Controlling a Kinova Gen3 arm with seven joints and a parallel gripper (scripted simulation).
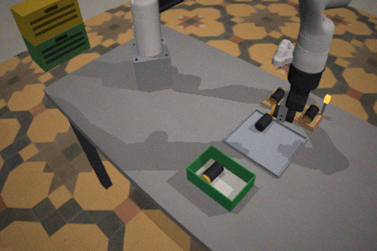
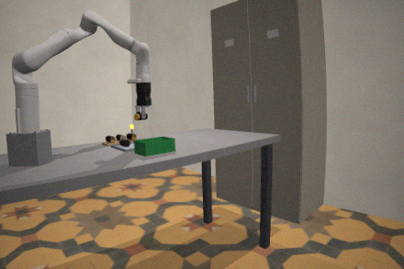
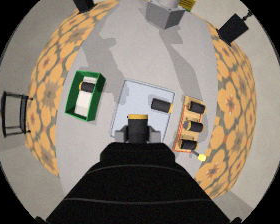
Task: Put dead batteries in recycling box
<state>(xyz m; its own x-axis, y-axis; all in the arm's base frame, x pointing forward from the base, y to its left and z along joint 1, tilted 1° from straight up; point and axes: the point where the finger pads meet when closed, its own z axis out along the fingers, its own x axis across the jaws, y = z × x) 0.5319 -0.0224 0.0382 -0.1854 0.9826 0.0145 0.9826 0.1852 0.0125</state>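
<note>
Now: the green recycling box 60 mm behind my hand, 200 mm to the right of it and 140 mm below it.
</note>
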